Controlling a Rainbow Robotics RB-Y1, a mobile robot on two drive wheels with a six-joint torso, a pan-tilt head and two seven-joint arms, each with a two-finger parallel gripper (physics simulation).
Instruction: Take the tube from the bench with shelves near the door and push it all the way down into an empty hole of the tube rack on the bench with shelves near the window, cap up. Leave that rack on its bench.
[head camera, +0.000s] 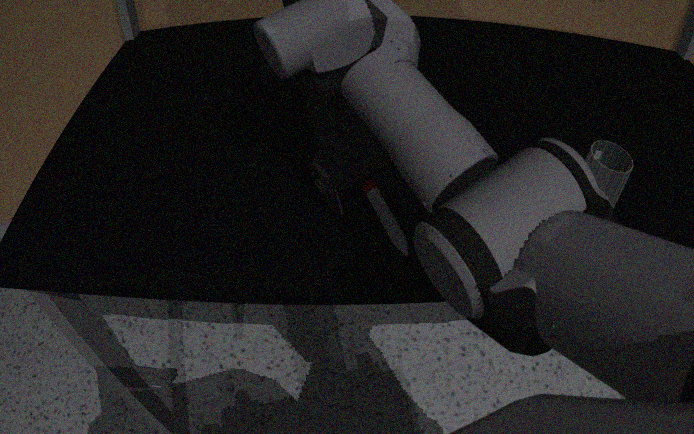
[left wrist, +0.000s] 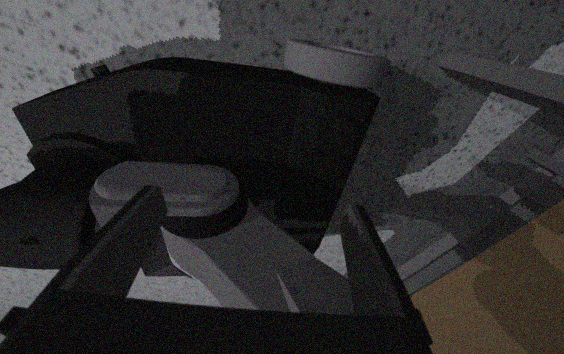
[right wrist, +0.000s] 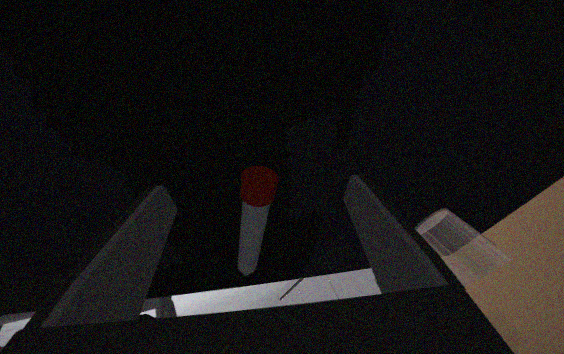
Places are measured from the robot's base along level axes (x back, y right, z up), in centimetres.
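Where they show: left gripper, fingertip midpoint: (left wrist: 255, 207); right gripper, fingertip midpoint: (head camera: 372, 188) (right wrist: 262, 192).
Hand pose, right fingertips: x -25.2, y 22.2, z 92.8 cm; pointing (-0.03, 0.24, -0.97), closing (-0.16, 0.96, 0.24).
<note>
Things, the pixels of their top centre, and the offset from my right fingertips. Level surfaces: height alone.
- tube at its top centre: (right wrist: 254, 253) (head camera: 387, 212) dx +5.1, dy -0.3, dz +0.7 cm
- dark bench at its surface level: dz -1.3 cm
- clear glass beaker at its top centre: (head camera: 612, 156) (right wrist: 488, 273) dx +12.8, dy +31.1, dz +7.7 cm
- Speckled floor at its surface level: dz -92.7 cm
The tube (head camera: 388, 220) (right wrist: 254, 235), pale with a red cap and a pointed end, appears to lie on the dark bench (head camera: 168, 204). In the head view its cap points up and left, away from the near edge. My right gripper (right wrist: 262, 192) is open; in the right wrist view the tube shows between its spread fingers, not gripped. One right finger shows dimly left of the tube in the head view. My left gripper (left wrist: 255, 207) is open and empty, away from the bench top, with parts of the robot's own body beyond its fingers. The tube rack does not show.
A clear glass beaker (head camera: 611, 174) (right wrist: 452, 232) stands on the bench right of the tube, partly behind my right arm (head camera: 419, 133) in the head view. Bench posts (head camera: 127, 19) rise at the far corners. Speckled floor (head camera: 486, 358) shows before the near edge.
</note>
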